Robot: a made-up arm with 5 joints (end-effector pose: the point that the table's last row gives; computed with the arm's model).
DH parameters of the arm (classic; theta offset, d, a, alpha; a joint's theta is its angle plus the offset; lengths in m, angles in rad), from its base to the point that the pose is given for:
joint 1: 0 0.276 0 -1.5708
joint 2: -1.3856 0 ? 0
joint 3: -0.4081 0 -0.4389 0
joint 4: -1.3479 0 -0.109 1.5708
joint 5: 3.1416 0.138 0 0
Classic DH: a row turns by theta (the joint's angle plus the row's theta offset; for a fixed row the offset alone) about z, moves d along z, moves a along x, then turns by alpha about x.
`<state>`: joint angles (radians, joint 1 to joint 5).
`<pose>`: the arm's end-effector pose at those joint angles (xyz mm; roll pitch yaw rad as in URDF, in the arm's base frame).
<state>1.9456 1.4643 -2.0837 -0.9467 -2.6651</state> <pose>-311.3 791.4 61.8 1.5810 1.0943 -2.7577</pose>
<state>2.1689 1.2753 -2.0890 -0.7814 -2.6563</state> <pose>-504.7 740.7 207.3 1.5187 1.0849 -2.5896</pose>
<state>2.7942 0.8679 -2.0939 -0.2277 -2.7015</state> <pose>-865.5 313.4 505.6 1.8402 1.1164 -1.6750</pose>
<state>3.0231 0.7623 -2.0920 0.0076 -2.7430</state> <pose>-906.1 107.9 564.8 2.1502 1.1045 -1.1604</pose>
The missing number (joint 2, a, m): 0.3856
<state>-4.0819 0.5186 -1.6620 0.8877 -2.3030</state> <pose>-483.2 662.1 374.9 2.9496 0.1699 -1.7953</pose>
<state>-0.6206 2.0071 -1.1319 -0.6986 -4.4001</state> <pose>105.9 -75.7 -452.3 2.9734 -0.0540 -2.4991</pose>
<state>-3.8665 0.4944 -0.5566 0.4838 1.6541</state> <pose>-306.0 271.0 -15.8 2.7213 -0.0341 0.7698</pose>
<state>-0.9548 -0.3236 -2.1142 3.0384 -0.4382</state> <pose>93.5 -132.0 871.6 -2.8587 0.5372 -0.4383</pose>
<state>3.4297 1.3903 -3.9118 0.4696 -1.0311</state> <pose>-601.4 -178.2 839.4 1.0241 -0.4730 -1.0123</pose>
